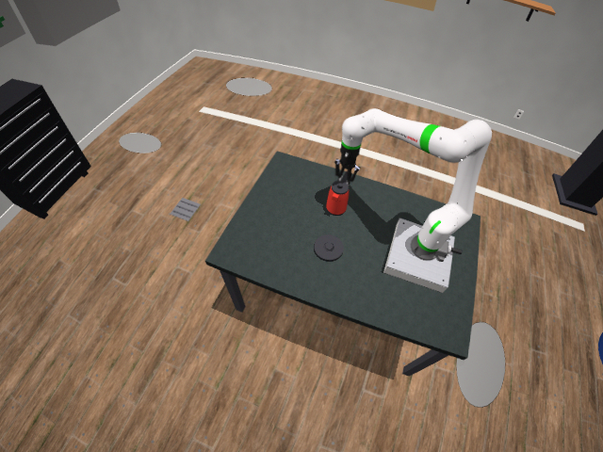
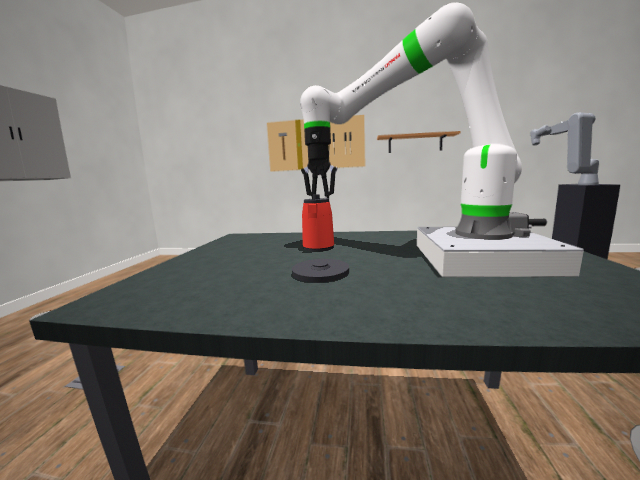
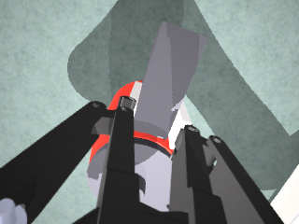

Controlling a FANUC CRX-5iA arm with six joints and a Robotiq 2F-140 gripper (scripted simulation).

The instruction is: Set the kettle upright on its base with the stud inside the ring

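The red kettle lies 5 cm below my hand and 3 cm to the left of it. The rest, counted from my hand: round dark base (33 cm to the left, 13 cm below, 2 cm behind).
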